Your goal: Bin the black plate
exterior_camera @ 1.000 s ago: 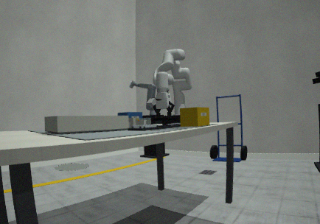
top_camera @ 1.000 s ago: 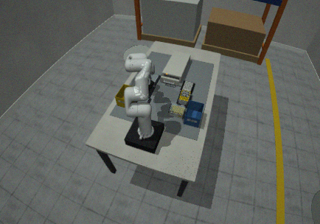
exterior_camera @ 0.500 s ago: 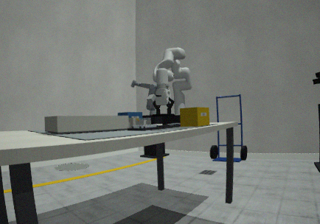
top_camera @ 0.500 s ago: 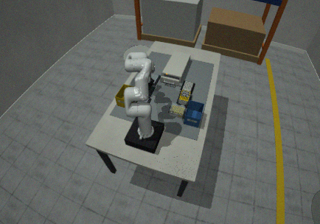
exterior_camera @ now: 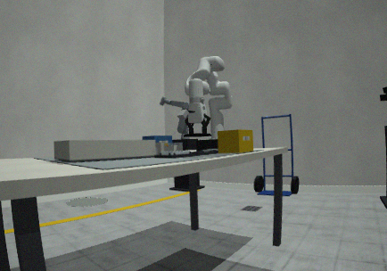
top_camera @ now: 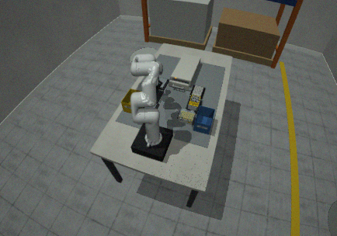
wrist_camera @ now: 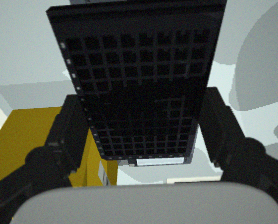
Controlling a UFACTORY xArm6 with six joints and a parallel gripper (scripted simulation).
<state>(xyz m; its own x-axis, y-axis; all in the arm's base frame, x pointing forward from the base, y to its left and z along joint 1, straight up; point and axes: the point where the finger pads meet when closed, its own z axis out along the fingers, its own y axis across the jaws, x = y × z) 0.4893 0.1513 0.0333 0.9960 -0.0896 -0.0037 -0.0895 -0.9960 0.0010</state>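
Now: the dark grey nest N3 11 cm below my hand. Also, from my hand: black plate (1 cm below); white plate (17 cm behind, 1 cm to the right, 10 cm below); label N3 (7 cm behind, 1 cm to the left, 10 cm below).
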